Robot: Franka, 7 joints.
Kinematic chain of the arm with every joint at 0, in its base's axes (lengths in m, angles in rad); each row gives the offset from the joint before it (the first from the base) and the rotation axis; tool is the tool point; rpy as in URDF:
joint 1: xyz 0 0 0.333 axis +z
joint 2: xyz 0 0 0 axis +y
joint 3: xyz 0 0 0.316 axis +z
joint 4: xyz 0.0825 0 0 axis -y
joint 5: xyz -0.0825 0 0.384 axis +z
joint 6: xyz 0 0 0 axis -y
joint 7: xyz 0.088 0 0 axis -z
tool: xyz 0 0 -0.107 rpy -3.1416 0 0
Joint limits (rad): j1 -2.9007..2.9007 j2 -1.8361..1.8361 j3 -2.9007..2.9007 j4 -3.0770..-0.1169 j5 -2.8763..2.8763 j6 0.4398..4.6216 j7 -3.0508..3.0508
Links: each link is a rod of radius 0.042 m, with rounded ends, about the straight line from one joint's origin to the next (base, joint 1, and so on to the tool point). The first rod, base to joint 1, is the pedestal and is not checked.
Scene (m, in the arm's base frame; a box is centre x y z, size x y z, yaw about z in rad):
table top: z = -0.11
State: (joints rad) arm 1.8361 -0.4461 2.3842 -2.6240 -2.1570 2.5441 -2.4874
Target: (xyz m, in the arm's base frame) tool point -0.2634 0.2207 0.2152
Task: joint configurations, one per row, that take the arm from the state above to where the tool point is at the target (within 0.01 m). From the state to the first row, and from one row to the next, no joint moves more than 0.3 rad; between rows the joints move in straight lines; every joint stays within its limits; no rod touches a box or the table.
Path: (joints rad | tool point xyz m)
1: 1.6113 -0.5608 2.1437 -2.6931 -2.1486 2.4702 -2.4874 | -0.3153 -0.1261 0.1206
2: 1.3865 -0.6756 1.9032 -2.7622 -2.1403 2.3963 -2.4874 | -0.3335 0.0620 0.1572
3: 1.1617 -0.7903 1.6626 -2.8312 -2.1319 2.3224 -2.4874 | -0.2634 0.2207 0.2152

